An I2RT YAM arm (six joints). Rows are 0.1 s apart.
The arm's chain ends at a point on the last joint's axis. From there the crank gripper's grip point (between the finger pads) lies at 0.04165 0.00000 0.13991 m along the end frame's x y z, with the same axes.
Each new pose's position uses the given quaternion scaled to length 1; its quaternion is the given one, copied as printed.
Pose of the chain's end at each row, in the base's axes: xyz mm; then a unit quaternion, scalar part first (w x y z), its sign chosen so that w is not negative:
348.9, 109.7, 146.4, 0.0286, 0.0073, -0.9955, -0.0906
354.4, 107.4, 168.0, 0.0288, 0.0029, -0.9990, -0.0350
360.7, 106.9, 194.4, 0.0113, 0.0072, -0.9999, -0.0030
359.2, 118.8, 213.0, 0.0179, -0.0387, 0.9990, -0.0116
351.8, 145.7, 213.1, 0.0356, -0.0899, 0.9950, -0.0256
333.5, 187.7, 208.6, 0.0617, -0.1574, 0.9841, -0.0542
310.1, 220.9, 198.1, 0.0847, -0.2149, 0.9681, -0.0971
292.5, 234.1, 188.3, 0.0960, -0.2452, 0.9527, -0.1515
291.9, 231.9, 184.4, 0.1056, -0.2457, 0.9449, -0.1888
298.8, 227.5, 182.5, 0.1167, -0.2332, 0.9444, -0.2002
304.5, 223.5, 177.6, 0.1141, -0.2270, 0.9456, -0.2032
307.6, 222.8, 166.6, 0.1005, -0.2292, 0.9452, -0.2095
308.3, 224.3, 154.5, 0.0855, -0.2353, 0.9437, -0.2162
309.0, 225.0, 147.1, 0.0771, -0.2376, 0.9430, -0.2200
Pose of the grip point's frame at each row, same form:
299.2, 134.1, 11.3, 0.0286, 0.0073, -0.9955, -0.0906
304.7, 116.8, 31.1, 0.0288, 0.0029, -0.9990, -0.0350
315.9, 107.1, 55.5, 0.0113, 0.0072, -0.9999, -0.0030
322.8, 112.5, 71.8, 0.0179, -0.0387, 0.9990, -0.0116
321.5, 131.9, 71.0, 0.0356, -0.0899, 0.9950, -0.0256
313.6, 162.3, 66.2, 0.0617, -0.1574, 0.9841, -0.0542
301.7, 181.7, 57.7, 0.0847, -0.2149, 0.9681, -0.0971
292.6, 179.6, 52.9, 0.0960, -0.2452, 0.9527, -0.1515
297.1, 168.2, 53.1, 0.1056, -0.2457, 0.9449, -0.1888
306.7, 161.9, 52.3, 0.1167, -0.2332, 0.9444, -0.2002
311.3, 157.2, 47.7, 0.1141, -0.2270, 0.9456, -0.2032
311.2, 154.0, 37.9, 0.1005, -0.2292, 0.9452, -0.2095
308.7, 152.8, 27.2, 0.0855, -0.2353, 0.9437, -0.2162
307.5, 152.0, 20.7, 0.0771, -0.2376, 0.9430, -0.2200

